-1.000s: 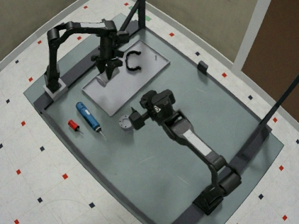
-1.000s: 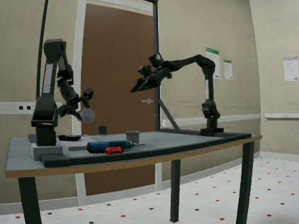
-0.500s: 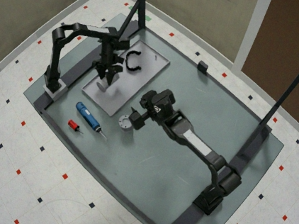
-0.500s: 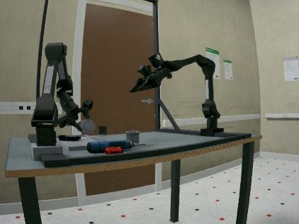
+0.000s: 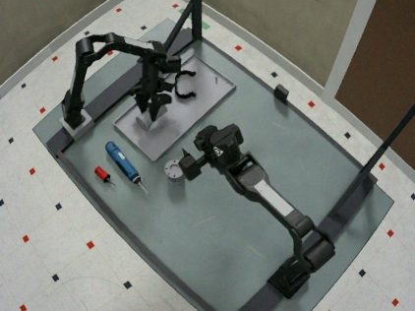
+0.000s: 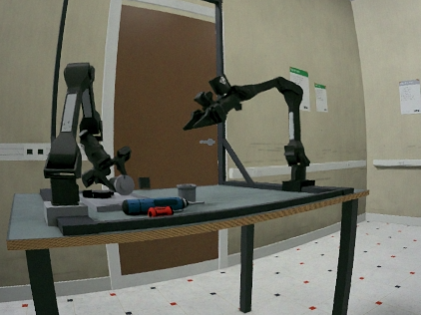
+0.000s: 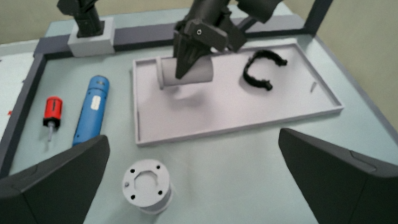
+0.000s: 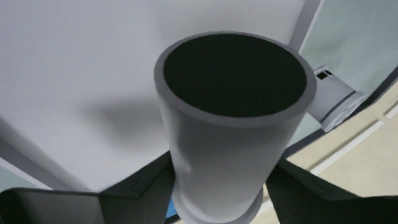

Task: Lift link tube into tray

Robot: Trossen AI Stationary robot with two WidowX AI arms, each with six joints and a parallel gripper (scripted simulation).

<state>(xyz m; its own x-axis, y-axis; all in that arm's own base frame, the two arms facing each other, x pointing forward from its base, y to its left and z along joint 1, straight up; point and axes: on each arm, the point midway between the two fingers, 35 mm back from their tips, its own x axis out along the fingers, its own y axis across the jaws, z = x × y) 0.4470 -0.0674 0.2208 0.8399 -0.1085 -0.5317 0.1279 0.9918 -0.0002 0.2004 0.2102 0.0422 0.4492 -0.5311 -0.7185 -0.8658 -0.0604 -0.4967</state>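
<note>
The flat grey tray is 10 cm behind my right hand, 2 cm to the left of it and 8 cm below it. From my right hand the other things lie so: joint module 11 cm ahead, 20 cm to the left, 5 cm below; red tool 27 cm ahead, 1 cm to the left, 7 cm below; grey link tube 1 cm to the left, 2 cm below.
</note>
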